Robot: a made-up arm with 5 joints. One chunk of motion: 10 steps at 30 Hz.
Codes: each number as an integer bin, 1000 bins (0 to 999) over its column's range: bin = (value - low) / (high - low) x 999, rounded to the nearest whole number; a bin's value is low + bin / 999 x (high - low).
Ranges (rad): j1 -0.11..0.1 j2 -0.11..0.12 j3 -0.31..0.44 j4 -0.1..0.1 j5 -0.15..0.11
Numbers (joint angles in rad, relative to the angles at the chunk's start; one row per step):
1: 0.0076 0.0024 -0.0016 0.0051 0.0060
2: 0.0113 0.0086 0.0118 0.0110 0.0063
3: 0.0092 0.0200 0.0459 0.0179 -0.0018
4: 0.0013 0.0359 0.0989 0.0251 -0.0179
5: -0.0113 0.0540 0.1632 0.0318 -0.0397
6: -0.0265 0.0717 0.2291 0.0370 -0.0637
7: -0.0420 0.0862 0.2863 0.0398 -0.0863
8: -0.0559 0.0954 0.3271 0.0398 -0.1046
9: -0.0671 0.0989 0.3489 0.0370 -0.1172
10: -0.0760 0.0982 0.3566 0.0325 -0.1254
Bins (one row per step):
1: 559 488 411 525 599
2: 577 515 429 554 601
3: 567 565 474 589 569
4: 529 634 545 625 508
5: 470 712 630 658 424
6: 397 789 718 684 332
7: 323 852 794 698 245
8: 257 892 849 698 174
9: 204 907 878 684 126
10: 162 904 888 662 95

